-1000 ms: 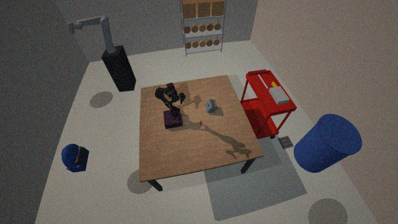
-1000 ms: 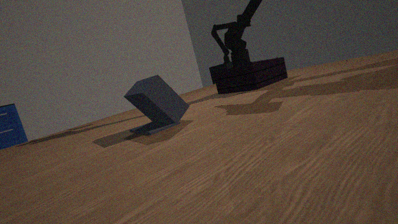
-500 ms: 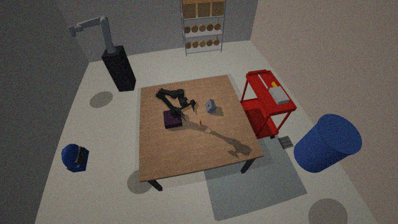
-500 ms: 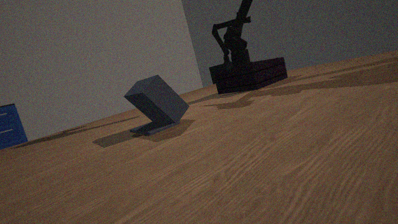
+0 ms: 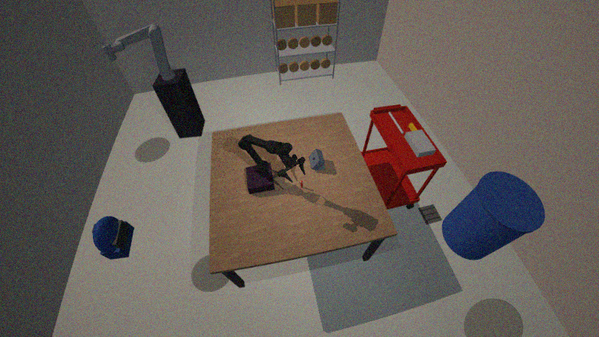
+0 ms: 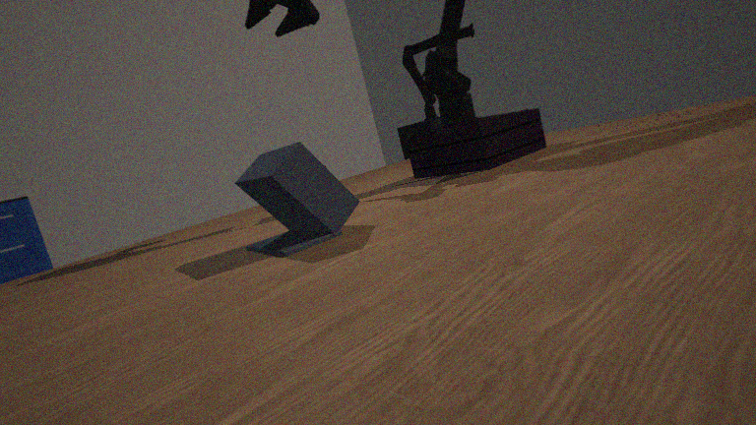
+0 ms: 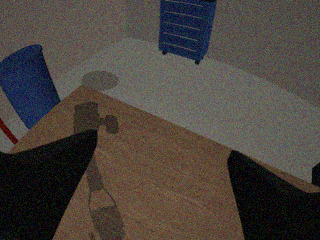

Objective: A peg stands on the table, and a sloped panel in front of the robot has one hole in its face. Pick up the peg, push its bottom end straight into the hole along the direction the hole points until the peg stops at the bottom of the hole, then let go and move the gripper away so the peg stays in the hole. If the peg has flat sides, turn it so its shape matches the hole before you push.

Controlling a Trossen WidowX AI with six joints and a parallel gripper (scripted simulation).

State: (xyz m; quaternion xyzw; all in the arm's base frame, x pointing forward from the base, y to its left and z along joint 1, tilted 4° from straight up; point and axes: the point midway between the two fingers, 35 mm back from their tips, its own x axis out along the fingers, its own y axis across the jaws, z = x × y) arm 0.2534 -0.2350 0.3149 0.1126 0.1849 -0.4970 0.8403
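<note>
The red peg lies 34 cm below my gripper tip, 18 cm to the left of it and 3 cm ahead of it. The rest, counted from my gripper tip: sloped panel 39 cm to the left, 33 cm below, 18 cm ahead.
</note>
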